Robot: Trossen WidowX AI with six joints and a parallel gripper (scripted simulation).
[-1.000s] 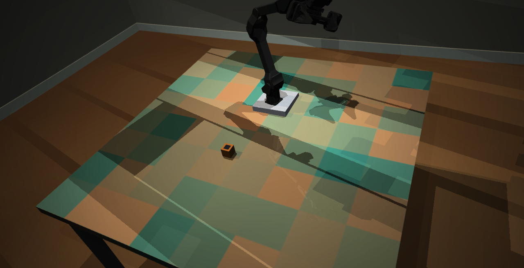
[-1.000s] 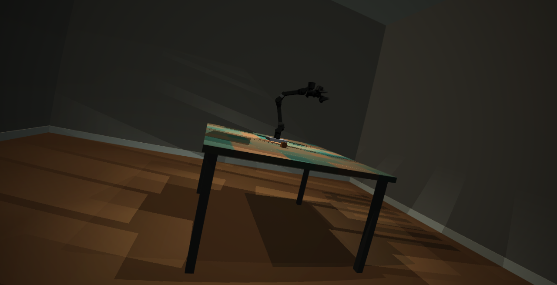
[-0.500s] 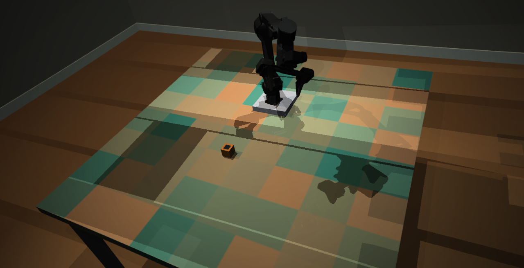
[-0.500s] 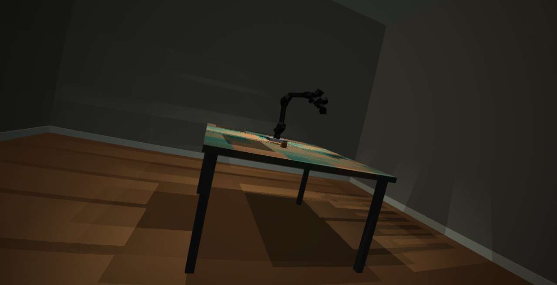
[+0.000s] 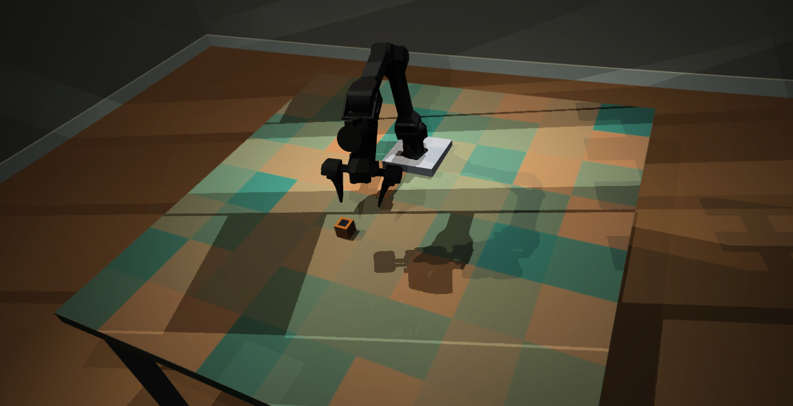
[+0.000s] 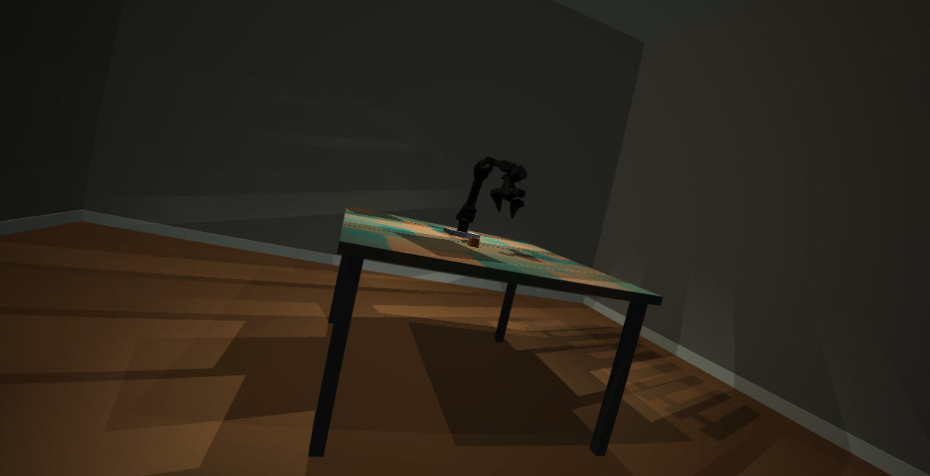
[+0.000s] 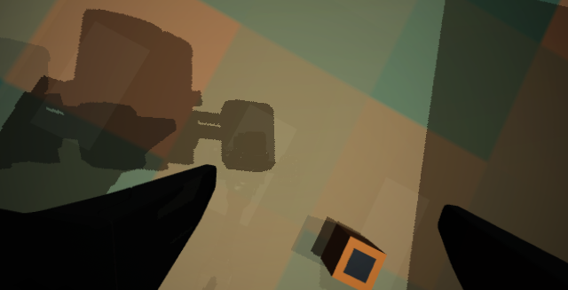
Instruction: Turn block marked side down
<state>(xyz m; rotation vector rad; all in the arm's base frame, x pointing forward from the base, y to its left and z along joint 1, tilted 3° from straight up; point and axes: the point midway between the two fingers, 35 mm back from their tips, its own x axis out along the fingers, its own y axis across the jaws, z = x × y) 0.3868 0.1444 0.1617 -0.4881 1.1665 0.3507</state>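
Right now my gripper tip is 3 cm past the orange block, 12 cm to the left of it and 15 cm above it.
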